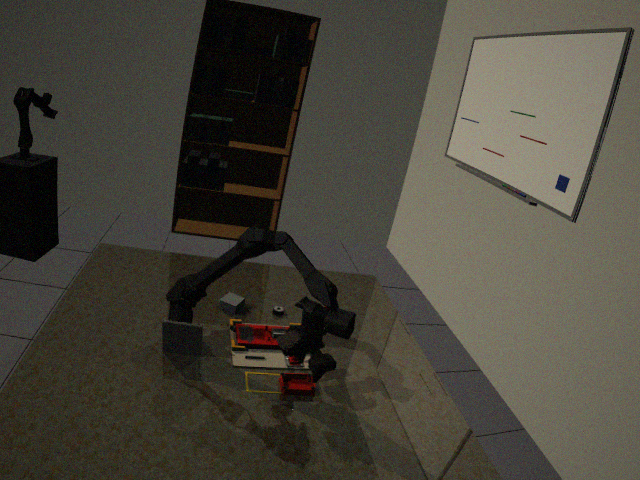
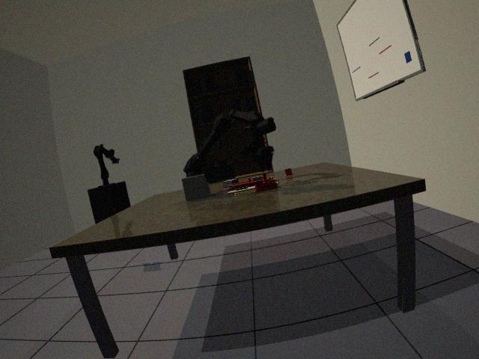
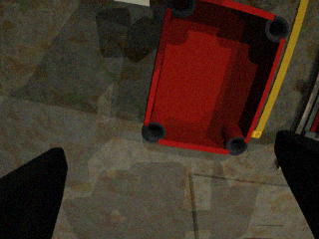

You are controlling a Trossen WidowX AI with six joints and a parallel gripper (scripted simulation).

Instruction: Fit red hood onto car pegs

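My gripper tip is 20 mm past the red hood, 20 mm to the right of it and 70 mm above it.
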